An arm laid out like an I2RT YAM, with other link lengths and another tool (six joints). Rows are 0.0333 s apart.
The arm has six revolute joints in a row. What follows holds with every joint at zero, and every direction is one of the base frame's. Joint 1 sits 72.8 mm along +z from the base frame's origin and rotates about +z. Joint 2 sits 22.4 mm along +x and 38 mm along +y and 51 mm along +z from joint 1 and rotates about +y. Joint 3 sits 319.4 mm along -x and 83.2 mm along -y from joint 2 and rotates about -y. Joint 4 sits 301.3 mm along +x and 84.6 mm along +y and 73.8 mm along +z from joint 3 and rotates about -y. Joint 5 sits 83.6 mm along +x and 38.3 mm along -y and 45.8 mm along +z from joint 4 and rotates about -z. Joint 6 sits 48.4 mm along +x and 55.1 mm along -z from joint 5 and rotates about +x. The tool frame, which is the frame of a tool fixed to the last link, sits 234 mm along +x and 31 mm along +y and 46 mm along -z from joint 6; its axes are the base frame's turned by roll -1.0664, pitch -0.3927 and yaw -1.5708 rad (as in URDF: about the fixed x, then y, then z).
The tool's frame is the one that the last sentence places.
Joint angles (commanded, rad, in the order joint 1, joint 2, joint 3, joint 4, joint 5, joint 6), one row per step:
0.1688 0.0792 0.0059 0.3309 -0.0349 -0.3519
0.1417 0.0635 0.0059 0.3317 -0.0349 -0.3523
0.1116 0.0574 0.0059 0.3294 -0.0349 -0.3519
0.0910 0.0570 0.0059 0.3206 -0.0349 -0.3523
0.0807 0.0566 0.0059 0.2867 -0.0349 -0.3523
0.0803 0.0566 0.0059 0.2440 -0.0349 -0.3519
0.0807 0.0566 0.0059 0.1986 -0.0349 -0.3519
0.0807 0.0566 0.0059 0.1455 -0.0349 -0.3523
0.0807 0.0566 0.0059 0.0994 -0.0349 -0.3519
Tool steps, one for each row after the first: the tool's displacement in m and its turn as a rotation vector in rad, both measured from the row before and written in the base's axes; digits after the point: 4 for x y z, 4 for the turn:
0.0005 -0.0103 0.0059 0.0022 -0.0164 -0.0272
0.0015 -0.0112 0.0013 0.0009 -0.0037 -0.0300
0.0016 -0.0077 -0.0031 -0.0012 0.0083 -0.0207
0.0016 -0.0038 -0.0124 -0.0029 0.0334 -0.0103
0.0007 -0.0001 -0.0158 -0.0030 0.0426 -0.0003
0.0000 0.0001 -0.0168 -0.0037 0.0453 0.0004
-0.0010 -0.0001 -0.0197 -0.0047 0.0529 0.0000
-0.0017 -0.0001 -0.0170 -0.0033 0.0460 0.0000

